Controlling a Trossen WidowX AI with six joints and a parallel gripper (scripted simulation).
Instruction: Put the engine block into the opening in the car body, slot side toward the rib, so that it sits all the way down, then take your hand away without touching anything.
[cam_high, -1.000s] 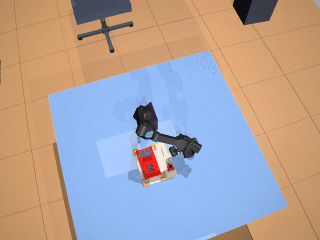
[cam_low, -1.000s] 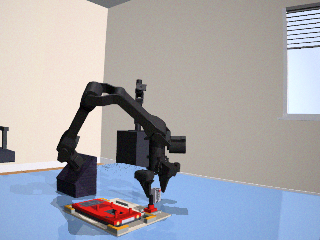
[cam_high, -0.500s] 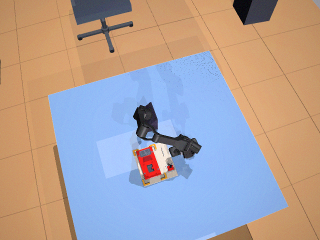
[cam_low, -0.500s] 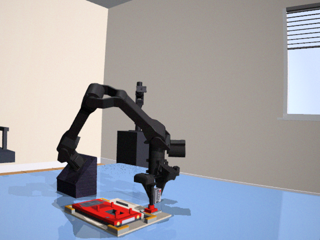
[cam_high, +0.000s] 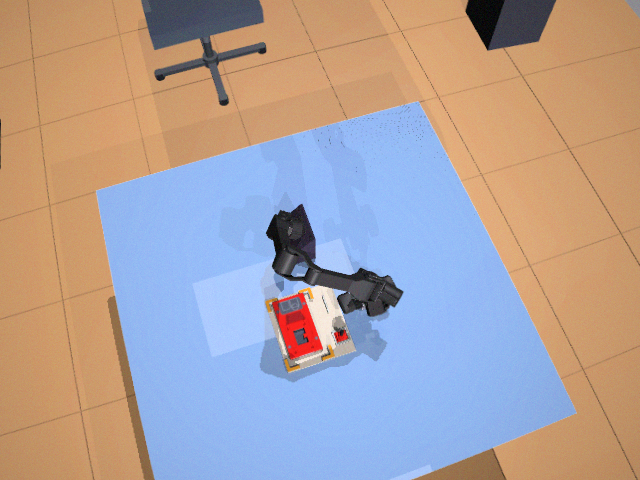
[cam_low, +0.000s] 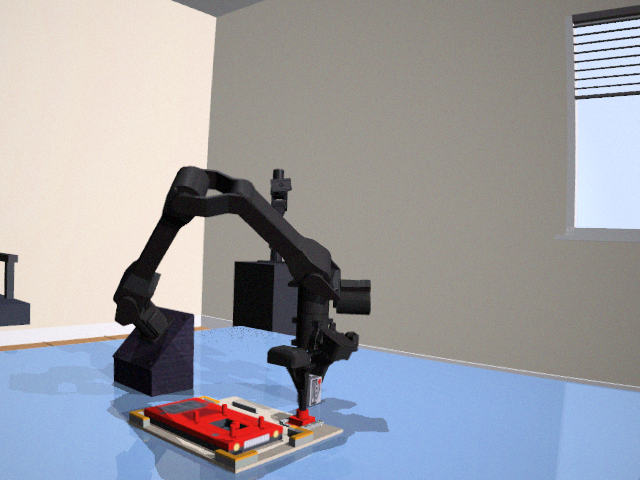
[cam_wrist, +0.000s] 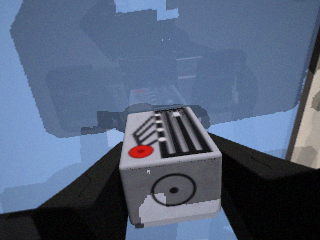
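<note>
Now: the dark peg 9 cm ahead of my gripper tip, 10 cm to the right of it and 2 cm above it. Also, from my gripper tip: grey engine block 1 cm to the right, 1 cm above.
</note>
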